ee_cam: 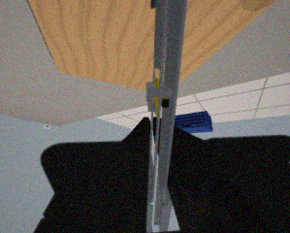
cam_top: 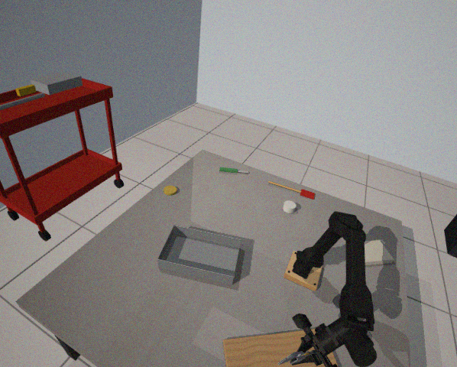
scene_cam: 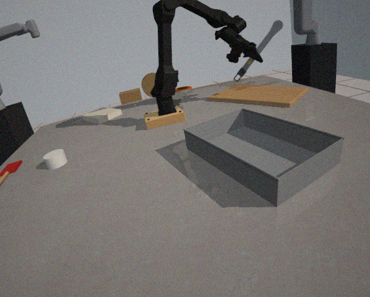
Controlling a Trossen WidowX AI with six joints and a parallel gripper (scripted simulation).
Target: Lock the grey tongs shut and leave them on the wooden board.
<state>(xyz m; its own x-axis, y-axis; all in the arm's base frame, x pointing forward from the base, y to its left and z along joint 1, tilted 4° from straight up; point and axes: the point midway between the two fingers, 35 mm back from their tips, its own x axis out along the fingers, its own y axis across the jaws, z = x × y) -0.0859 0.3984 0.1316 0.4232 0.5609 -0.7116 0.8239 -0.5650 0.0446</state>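
The yellow piece lies 4 cm to the right of my gripper tip and 3 cm behind it. Also, from my gripper tip: wooden board (13 cm below, 3 cm to the right, 1 cm behind); then roasting tin (46 cm ahead, 25 cm to the right, 11 cm below); then cream block (72 cm to the right, 18 cm behind, 12 cm below).
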